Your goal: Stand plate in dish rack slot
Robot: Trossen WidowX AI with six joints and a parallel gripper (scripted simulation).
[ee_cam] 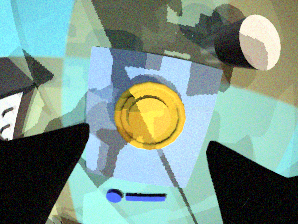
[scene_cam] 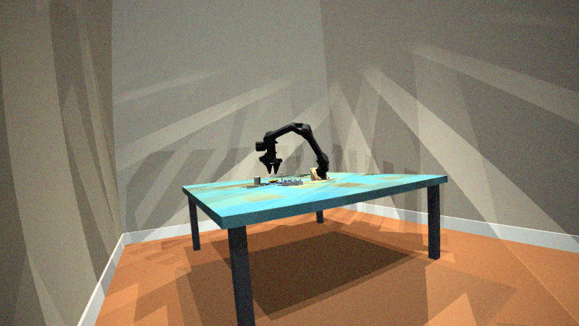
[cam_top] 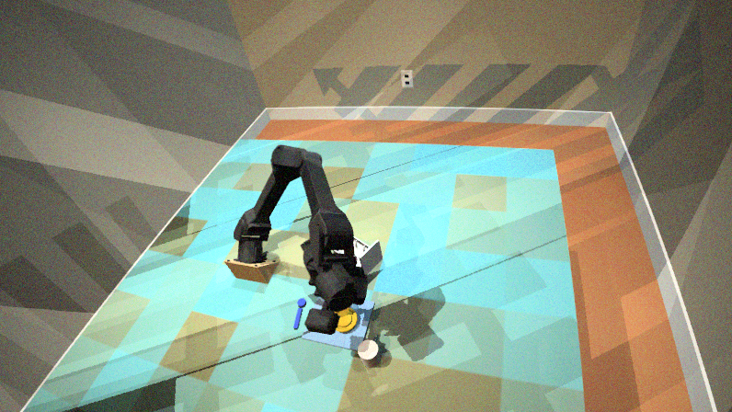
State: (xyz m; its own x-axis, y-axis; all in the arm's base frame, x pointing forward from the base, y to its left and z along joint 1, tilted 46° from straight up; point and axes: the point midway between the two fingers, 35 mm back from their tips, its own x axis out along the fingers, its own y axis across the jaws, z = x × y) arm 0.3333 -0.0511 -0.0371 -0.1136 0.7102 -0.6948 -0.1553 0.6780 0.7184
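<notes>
Now: the yellow plate 5 cm below my gripper tip. Round my gripper tip: white cup (9 cm ahead, 6 cm to the right, 4 cm below); light blue mat (2 cm behind, 6 cm below); blue spoon (13 cm behind, 1 cm to the right, 6 cm below).
</notes>
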